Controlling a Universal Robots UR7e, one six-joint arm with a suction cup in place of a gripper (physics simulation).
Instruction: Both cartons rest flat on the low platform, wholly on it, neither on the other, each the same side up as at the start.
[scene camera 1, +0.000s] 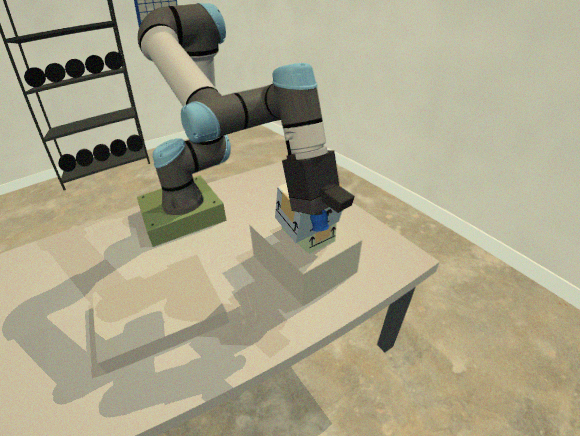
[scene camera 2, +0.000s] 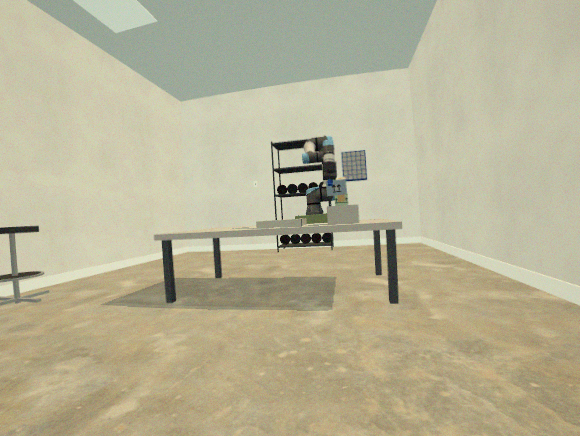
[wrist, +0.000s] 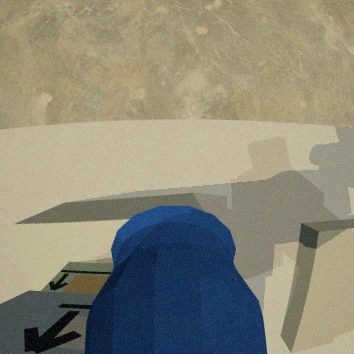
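Seen in the pictures: hand at its tool point: (scene camera 1: 320, 227) (scene camera 2: 330, 185) (wrist: 173, 259); arm's base at its link origin: (scene camera 1: 183, 203) (scene camera 2: 314, 214).
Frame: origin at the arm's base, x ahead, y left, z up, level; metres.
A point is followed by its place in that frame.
A blue-grey carton (scene camera 1: 286, 214) @[x 0.528, y 0.037, z 0.181 m] (scene camera 2: 340, 188) @[x 0.582, y 0.123, z 0.159 m] (wrist: 31, 316) @[x 0.583, y 0.132, z 0.159 m] with black arrows sits on top of a green carton (scene camera 1: 306, 246) @[x 0.540, y 0.088, z 0.066 m] (scene camera 2: 341, 199) @[x 0.558, y 0.129, z 0.088 m] (wrist: 81, 282) @[x 0.560, y 0.141, z 0.086 m] at the back right of the table. Both stand upright inside a grey L-shaped fence (scene camera 1: 267, 255) @[x 0.429, y 0.047, z -0.008 m] (scene camera 2: 343, 214) @[x 0.602, y 0.128, z -0.011 m] (wrist: 105, 208) @[x 0.603, y 0.135, z -0.004 m]. My blue suction cup (scene camera 1: 319, 228) (wrist: 173, 218) points straight down, close in front of the stack's right faces. Its mouth is below the blue-grey carton's top, near the seam between the cartons. Nothing hangs on it. The low platform (scene camera 1: 158, 342) @[x 0.460, y -0.315, z -0.036 m] (scene camera 2: 279, 223) @[x 0.465, y -0.291, z -0.047 m] lies at the front left, bare.
The arm's green base block (scene camera 1: 180, 221) @[x 0.085, y -0.056, z -0.010 m] stands behind the platform. The fence's second wall (scene camera 1: 331, 268) @[x 0.600, y 0.117, z 0.010 m] (wrist: 298, 281) @[x 0.399, y -0.122, z -0.053 m] stands between the stack and the table's right edge (scene camera 1: 375, 303) @[x 0.721, y 0.163, z -0.072 m]. A dark rack (scene camera 1: 128, 86) (scene camera 2: 273, 186) with black balls stands by the back wall.
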